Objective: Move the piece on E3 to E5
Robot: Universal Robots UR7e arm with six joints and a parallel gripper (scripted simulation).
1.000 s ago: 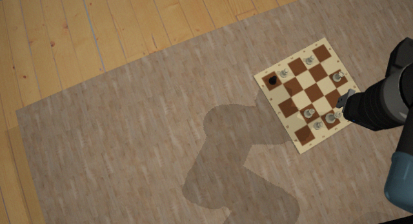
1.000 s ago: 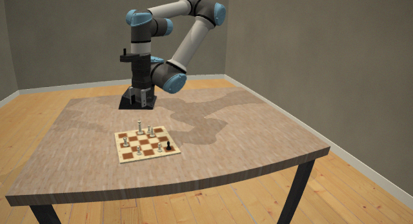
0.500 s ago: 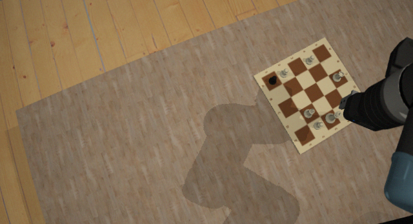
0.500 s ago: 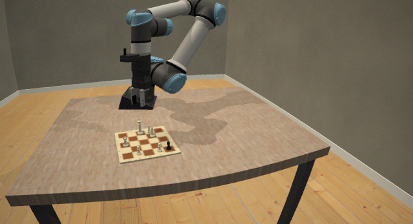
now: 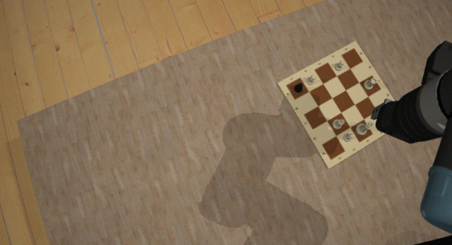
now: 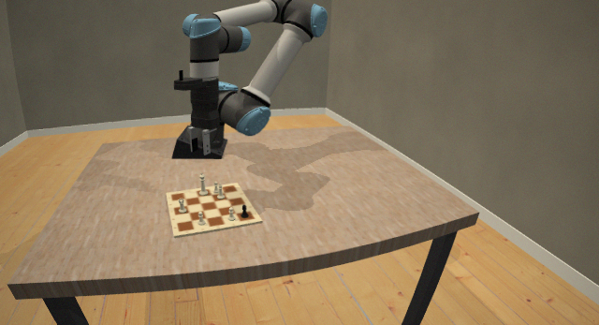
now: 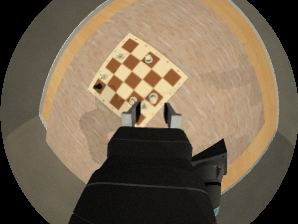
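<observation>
My gripper is now 11 cm above the white chess piece. Round my hand: chessboard: 7 cm ahead, 2 cm to the left, 14 cm below; black pawn: 12 cm ahead, 12 cm to the left, 13 cm below.
</observation>
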